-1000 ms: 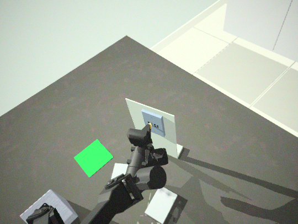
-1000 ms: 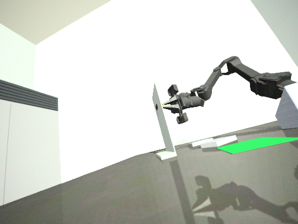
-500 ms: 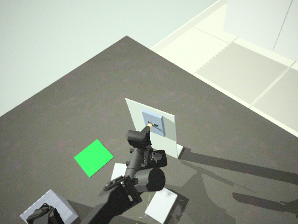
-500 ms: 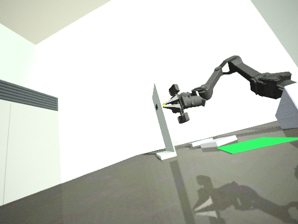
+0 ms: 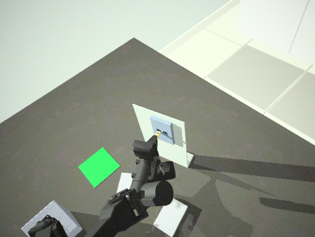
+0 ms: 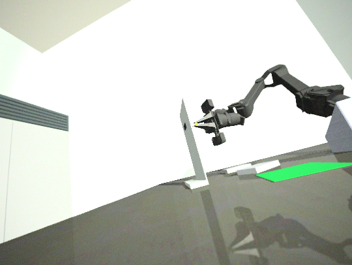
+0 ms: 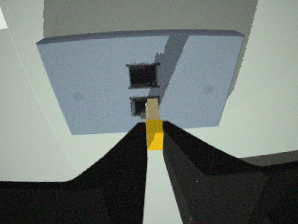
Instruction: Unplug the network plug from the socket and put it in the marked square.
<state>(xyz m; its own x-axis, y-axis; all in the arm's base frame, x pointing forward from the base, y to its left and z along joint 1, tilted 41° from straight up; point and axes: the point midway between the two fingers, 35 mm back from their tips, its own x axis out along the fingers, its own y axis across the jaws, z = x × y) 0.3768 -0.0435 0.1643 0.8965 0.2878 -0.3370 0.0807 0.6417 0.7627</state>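
Now: the green marked square 150 mm behind my gripper tip, 200 mm to the left of it and 210 mm below it. The rest, counted from my gripper tip: network plug (10 mm ahead).
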